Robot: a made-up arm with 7 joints. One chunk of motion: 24 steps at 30 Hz.
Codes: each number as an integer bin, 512 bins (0 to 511) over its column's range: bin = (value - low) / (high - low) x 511, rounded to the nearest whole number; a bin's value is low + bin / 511 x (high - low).
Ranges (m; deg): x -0.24..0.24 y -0.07..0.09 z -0.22..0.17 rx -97..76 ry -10..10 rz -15..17
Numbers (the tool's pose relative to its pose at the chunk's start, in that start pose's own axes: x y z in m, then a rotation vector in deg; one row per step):
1: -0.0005 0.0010 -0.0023 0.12 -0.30 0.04
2: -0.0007 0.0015 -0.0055 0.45 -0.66 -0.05
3: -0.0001 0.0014 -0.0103 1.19 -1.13 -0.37
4: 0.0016 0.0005 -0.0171 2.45 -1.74 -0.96
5: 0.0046 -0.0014 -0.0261 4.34 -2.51 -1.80
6: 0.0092 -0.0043 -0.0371 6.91 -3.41 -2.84
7: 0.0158 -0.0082 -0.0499 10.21 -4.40 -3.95
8: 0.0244 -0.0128 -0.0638 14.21 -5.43 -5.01
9: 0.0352 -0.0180 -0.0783 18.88 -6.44 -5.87
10: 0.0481 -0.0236 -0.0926 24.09 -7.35 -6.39
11: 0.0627 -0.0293 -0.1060 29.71 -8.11 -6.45
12: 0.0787 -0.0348 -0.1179 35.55 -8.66 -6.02
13: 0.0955 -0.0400 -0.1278 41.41 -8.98 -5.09
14: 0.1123 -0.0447 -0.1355 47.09 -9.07 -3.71
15: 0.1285 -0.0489 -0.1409 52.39 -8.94 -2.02
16: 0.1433 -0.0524 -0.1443 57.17 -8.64 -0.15
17: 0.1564 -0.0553 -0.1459 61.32 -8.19 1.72
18: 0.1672 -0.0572 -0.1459 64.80 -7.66 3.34
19: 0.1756 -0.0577 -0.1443 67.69 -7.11 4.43
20: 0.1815 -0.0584 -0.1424 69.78 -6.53 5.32
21: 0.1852 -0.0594 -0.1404 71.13 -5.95 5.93
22: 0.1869 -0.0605 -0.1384 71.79 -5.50 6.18
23: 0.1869 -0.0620 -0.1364 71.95 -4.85 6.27
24: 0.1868 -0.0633 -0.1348 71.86 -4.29 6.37
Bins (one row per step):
1: 255 227 285 287 248 240
2: 255 228 281 288 239 239
3: 255 228 275 290 227 234
4: 257 225 266 294 211 224
5: 260 219 254 299 191 211
6: 265 210 240 307 168 194
7: 272 197 223 317 143 176
8: 281 183 205 328 117 160
9: 293 166 186 342 91 146
10: 307 148 167 358 68 137
11: 322 130 149 374 48 137
12: 339 112 134 392 34 143
13: 357 96 121 409 26 158
14: 375 81 111 426 24 180
15: 392 67 104 441 27 207
16: 408 56 99 455 35 237
17: 422 47 97 468 46 267
18: 433 41 97 478 60 293
19: 442 39 99 486 74 310
20: 449 37 102 493 89 324
21: 453 34 104 497 103 334
22: 454 30 107 499 115 338
23: 454 26 110 499 132 340
24: 454 21 112 499 146 341

